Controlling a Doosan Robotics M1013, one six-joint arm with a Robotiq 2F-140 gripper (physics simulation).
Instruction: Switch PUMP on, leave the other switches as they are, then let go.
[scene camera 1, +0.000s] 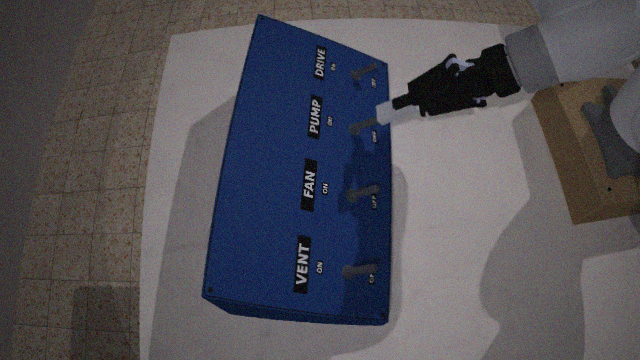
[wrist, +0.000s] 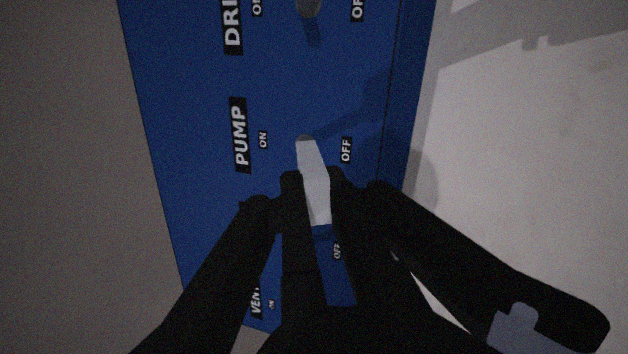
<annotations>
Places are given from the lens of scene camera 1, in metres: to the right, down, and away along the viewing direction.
gripper (scene camera 1: 379, 115): 0.10, -0.10, 0.65
blue switch panel (scene camera 1: 285, 230): -0.05, 0.07, 0.56
</annotations>
